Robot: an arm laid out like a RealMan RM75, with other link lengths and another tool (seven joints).
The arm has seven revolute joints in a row. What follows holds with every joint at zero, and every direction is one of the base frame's.
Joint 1 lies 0.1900 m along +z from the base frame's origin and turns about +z.
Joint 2 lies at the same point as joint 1 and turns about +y.
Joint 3 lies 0.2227 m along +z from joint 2 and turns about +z.
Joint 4 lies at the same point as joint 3 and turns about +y.
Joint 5 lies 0.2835 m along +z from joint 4 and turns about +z.
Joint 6 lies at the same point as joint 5 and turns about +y.
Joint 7 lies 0.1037 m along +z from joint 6 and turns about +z.
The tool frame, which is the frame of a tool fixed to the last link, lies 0.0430 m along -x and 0.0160 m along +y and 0.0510 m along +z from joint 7; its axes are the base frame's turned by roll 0.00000, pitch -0.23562 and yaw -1.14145 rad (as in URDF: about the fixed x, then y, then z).
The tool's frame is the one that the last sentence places.
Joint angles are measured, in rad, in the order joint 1, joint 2, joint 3, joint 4, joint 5, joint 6, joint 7. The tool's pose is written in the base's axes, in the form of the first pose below.
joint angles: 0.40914, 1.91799, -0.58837, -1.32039, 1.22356, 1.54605, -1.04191
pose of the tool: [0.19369, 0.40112, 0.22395], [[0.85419, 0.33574, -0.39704], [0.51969, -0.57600, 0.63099], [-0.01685, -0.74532, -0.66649]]
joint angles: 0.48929, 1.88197, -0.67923, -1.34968, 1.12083, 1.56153, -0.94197
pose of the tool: [0.15546, 0.42456, 0.20930], [[0.85878, 0.39523, -0.32603], [0.51218, -0.64575, 0.56628], [0.01328, -0.65329, -0.75699]]
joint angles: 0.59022, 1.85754, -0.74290, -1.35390, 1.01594, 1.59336, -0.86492
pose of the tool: [0.11859, 0.44361, 0.19353], [[0.85690, 0.44687, -0.25698], [0.51338, -0.69474, 0.50377], [0.04659, -0.56361, -0.82473]]
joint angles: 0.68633, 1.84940, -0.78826, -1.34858, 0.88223, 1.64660, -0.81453
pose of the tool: [0.09311, 0.45582, 0.17480], [[0.85930, 0.48777, -0.15386], [0.50124, -0.74328, 0.44304], [0.10174, -0.45783, -0.88320]]
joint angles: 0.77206, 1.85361, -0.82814, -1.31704, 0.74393, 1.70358, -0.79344
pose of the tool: [0.07991, 0.46448, 0.15132], [[0.86065, 0.50787, -0.03672], [0.48350, -0.79247, 0.37177], [0.15971, -0.33772, -0.92760]]
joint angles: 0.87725, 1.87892, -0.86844, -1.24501, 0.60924, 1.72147, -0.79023
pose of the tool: [0.06370, 0.47725, 0.11800], [[0.84826, 0.52580, 0.06308], [0.48665, -0.82094, 0.29871], [0.20884, -0.22269, -0.95226]]
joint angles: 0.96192, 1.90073, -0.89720, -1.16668, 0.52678, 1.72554, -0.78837
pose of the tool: [0.05012, 0.48541, 0.08861], [[0.83632, 0.53376, 0.12520], [0.49791, -0.83505, 0.23404], [0.22947, -0.13339, -0.96413]]
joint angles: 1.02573, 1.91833, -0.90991, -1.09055, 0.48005, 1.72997, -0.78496
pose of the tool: [0.04167, 0.48926, 0.06417], [[0.83460, 0.52756, 0.15850], [0.50265, -0.84707, 0.17268], [0.22536, -0.06445, -0.97214]]
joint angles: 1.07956, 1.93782, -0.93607, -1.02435, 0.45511, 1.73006, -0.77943
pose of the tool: [0.03138, 0.48933, 0.03787], [[0.82793, 0.52884, 0.18671], [0.51719, -0.84870, 0.11051], [0.21690, 0.00507, -0.97618]]
